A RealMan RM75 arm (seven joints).
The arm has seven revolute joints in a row. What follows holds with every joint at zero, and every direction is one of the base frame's.
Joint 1 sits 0.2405 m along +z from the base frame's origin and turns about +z.
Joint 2 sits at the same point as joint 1 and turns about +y.
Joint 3 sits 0.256 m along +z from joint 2 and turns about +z.
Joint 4 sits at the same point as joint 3 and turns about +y.
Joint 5 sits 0.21 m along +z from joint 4 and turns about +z.
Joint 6 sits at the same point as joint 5 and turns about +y.
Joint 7 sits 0.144 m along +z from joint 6 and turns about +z.
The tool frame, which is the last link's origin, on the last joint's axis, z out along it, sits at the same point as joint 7; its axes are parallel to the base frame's.
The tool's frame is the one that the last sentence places.
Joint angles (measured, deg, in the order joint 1, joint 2, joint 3, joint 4, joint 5, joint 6, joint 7), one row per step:
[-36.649 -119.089 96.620 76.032 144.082 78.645 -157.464]
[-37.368 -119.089 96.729 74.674 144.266 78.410 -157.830]
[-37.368 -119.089 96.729 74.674 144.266 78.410 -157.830]
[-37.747 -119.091 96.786 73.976 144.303 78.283 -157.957]
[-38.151 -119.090 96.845 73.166 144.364 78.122 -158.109]
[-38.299 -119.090 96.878 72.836 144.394 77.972 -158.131]
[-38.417 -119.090 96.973 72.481 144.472 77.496 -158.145]
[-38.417 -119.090 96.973 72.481 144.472 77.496 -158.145]
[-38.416 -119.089 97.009 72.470 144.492 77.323 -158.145]
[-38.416 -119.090 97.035 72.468 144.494 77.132 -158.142]
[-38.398 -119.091 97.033 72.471 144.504 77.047 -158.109]
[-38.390 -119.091 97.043 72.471 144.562 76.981 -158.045]
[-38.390 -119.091 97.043 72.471 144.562 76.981 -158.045]
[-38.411 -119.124 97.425 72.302 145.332 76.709 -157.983]
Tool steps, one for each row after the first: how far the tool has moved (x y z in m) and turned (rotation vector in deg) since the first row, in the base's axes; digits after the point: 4 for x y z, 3 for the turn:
[-0.0016 0.0017 -0.0021 -0.102 0.546 0.589]
[-0.0016 0.0017 -0.0021 -0.102 0.546 0.589]
[-0.0023 0.0025 -0.0032 -0.198 0.790 0.836]
[-0.0033 0.0034 -0.0044 -0.279 1.082 1.155]
[-0.0037 0.0039 -0.0049 -0.269 1.177 1.222]
[-0.0040 0.0049 -0.0056 -0.048 1.196 1.145]
[-0.0040 0.0049 -0.0056 -0.048 1.196 1.145]
[-0.0039 0.0052 -0.0057 0.062 1.152 1.056]
[-0.0036 0.0055 -0.0058 0.184 1.073 0.956]
[-0.0036 0.0057 -0.0058 0.240 1.043 0.902]
[-0.0037 0.0059 -0.0058 0.282 1.079 0.804]
[-0.0037 0.0059 -0.0058 0.282 1.079 0.804]
[-0.0052 0.0063 -0.0065 0.461 1.873 0.369]

